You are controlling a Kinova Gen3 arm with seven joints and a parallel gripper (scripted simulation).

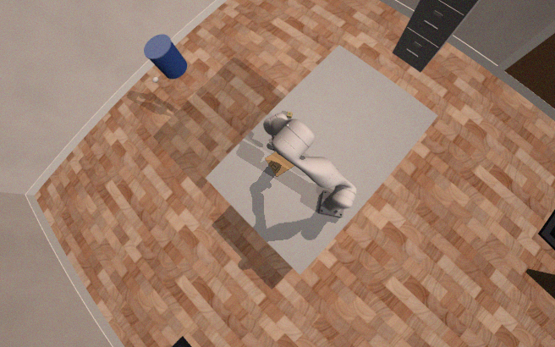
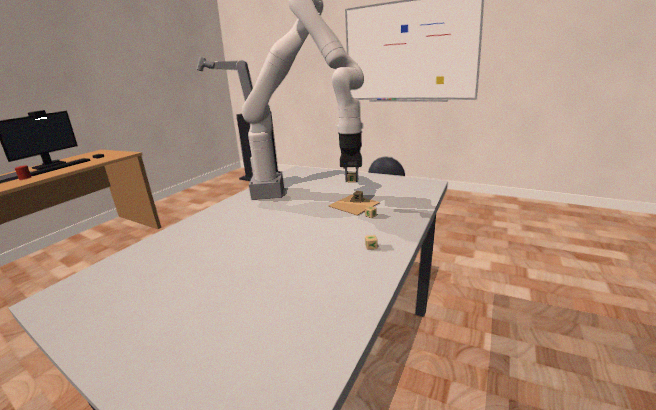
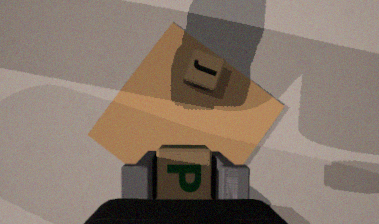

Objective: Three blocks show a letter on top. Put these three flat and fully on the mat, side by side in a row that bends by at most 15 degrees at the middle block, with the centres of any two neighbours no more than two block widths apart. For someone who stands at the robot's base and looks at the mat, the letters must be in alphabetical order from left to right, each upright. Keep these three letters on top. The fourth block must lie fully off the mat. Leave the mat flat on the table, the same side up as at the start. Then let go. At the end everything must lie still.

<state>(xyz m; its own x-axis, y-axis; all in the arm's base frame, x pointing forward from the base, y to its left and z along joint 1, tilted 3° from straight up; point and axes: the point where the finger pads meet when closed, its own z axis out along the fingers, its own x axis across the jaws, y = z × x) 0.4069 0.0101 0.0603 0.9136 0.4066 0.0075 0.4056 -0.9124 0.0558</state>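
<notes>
My hand is 12 cm above the tan mat, 3 cm to the right of it and 1 cm past it. Also, from my hand: X block: 11 cm below, 9 cm ahead, 4 cm to the right.
</notes>
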